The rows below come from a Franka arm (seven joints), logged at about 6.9 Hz.
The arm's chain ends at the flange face. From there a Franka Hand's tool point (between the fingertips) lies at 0.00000 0.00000 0.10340 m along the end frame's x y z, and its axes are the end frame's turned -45 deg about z.
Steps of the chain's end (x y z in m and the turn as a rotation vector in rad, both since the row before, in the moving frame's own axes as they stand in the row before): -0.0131, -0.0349, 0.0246, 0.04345, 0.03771, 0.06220; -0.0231, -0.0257, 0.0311, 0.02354, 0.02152, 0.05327; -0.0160, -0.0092, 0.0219, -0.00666, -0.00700, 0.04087; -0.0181, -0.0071, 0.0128, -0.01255, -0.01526, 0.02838; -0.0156, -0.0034, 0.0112, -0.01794, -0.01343, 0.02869
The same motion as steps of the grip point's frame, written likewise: 0.0214, -0.0342, 0.0244, 0.00406, 0.05739, 0.06220; 0.0051, -0.0346, 0.0310, 0.00143, 0.03186, 0.05327; -0.0058, -0.0179, 0.0219, 0.00024, -0.00966, 0.04087; -0.0098, -0.0180, 0.0128, 0.00192, -0.01966, 0.02838; -0.0109, -0.0131, 0.0112, -0.00319, -0.02218, 0.02869
